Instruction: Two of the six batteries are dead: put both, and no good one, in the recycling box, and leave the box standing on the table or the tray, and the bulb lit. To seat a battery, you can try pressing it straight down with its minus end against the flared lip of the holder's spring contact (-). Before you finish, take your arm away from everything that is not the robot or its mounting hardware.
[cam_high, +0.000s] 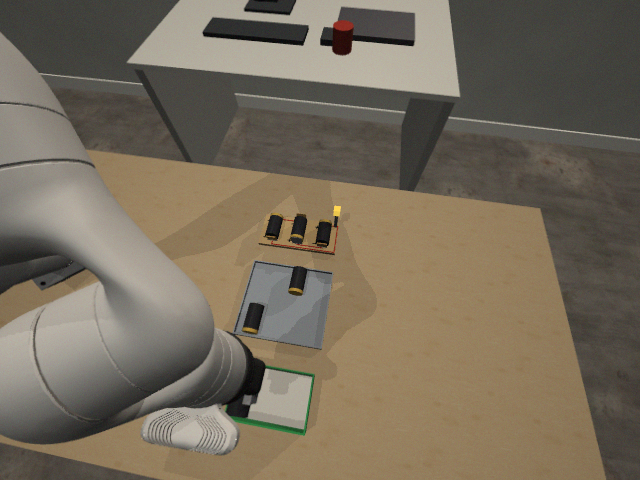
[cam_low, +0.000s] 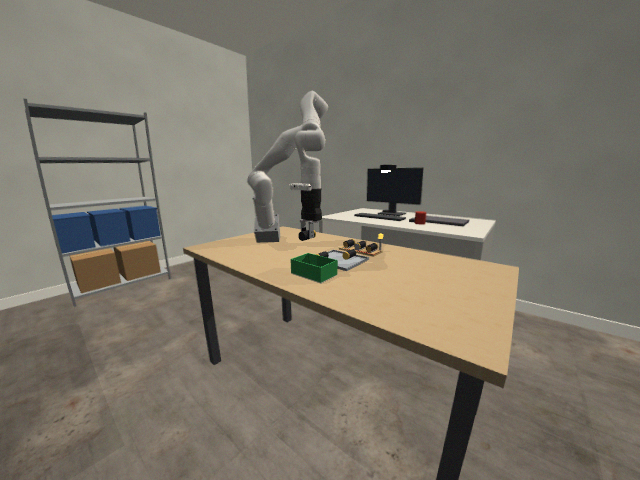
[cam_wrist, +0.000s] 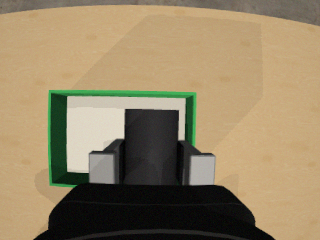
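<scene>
The green recycling box lies 140 mm below my hand and 30 mm ahead of it. From my hand the other things lie so: grey tray 190 mm to the left, 160 mm below, 10 mm ahead.
</scene>
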